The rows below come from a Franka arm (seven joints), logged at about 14 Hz.
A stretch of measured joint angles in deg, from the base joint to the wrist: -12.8 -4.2 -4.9 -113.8 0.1 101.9 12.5; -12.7 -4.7 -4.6 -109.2 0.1 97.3 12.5; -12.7 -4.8 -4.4 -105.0 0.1 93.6 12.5; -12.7 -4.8 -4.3 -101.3 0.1 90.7 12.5; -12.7 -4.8 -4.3 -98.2 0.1 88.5 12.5; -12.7 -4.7 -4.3 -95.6 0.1 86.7 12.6; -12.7 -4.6 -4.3 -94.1 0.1 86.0 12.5; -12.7 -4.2 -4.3 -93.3 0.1 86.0 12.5; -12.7 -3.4 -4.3 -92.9 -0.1 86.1 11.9; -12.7 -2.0 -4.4 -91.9 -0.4 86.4 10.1; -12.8 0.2 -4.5 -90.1 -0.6 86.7 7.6
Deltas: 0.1 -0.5 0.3 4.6 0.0 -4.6 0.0; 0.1 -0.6 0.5 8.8 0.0 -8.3 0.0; 0.1 -0.6 0.6 12.5 0.0 -11.2 0.0; 0.1 -0.6 0.6 15.6 0.0 -13.4 0.0; 0.1 -0.5 0.6 18.2 0.0 -15.2 0.1; 0.1 -0.4 0.6 19.7 0.0 -15.9 0.0; 0.1 0.0 0.6 20.5 0.0 -15.9 0.0; 0.1 0.8 0.6 20.9 -0.2 -15.8 -0.6; 0.1 2.2 0.5 21.9 -0.5 -15.5 -2.4; 0.0 4.4 0.4 23.7 -0.7 -15.2 -4.9
